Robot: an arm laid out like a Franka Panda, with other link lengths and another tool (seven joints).
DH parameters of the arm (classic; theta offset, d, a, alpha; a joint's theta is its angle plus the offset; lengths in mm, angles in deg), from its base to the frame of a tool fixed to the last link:
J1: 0 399.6 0 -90
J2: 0 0 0 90
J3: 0 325.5 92.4 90
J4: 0 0 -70.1 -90
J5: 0 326.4 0 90
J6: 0 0 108.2 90
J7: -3.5 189 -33 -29.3
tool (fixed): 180 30.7 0 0
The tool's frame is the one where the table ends.
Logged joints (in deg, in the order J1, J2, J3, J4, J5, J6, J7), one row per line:
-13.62, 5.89, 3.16, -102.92, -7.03, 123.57, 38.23
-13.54, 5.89, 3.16, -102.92, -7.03, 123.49, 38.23
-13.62, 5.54, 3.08, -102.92, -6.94, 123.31, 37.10
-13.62, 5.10, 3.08, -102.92, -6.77, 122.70, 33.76
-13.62, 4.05, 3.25, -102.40, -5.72, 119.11, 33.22
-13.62, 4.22, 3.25, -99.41, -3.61, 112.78, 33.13
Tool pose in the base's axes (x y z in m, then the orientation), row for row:
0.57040, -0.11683, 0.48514, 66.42, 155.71, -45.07
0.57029, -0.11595, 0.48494, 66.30, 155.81, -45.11
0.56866, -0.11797, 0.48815, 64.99, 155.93, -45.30
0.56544, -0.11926, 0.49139, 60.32, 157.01, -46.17
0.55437, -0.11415, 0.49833, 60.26, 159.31, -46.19
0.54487, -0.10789, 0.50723, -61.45, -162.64, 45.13
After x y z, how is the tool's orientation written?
As a rotation vector, in degrees.
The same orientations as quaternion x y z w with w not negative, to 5 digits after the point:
0.37881, 0.88806, -0.25705, 0.04204
0.37802, 0.88838, -0.25720, 0.04157
0.37122, 0.89066, -0.25875, 0.04449
0.34542, 0.89912, -0.26439, 0.04868
0.34130, 0.90229, -0.26161, 0.03073
-0.34210, -0.90544, 0.25125, 0.00329

